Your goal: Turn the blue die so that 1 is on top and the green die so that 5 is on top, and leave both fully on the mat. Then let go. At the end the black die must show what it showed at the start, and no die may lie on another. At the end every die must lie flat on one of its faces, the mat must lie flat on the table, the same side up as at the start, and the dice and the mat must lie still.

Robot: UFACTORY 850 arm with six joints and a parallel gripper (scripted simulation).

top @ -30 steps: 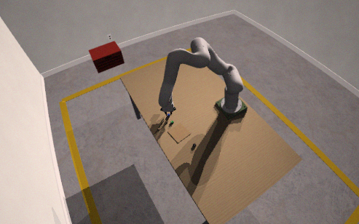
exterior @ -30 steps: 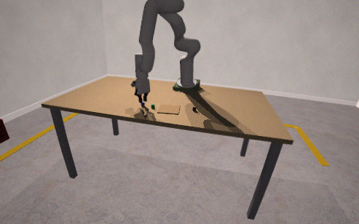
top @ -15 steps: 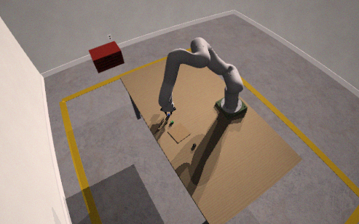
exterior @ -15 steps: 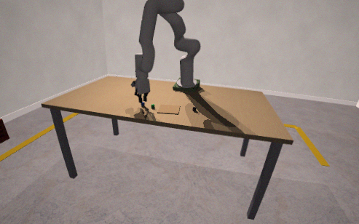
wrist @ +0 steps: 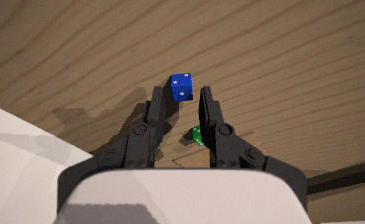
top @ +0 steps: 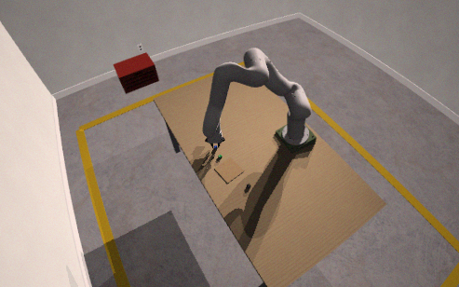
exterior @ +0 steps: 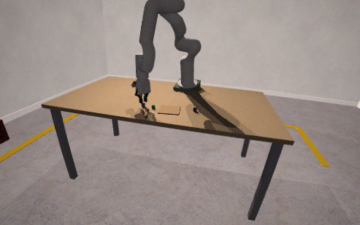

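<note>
Right now my hand is 4 cm above the blue die. Also, from my hand: mat 20 cm to the left, 4 cm below, 1 cm behind; black die 36 cm to the left, 7 cm behind, 4 cm below; green die 8 cm to the left, 4 cm below.
</note>
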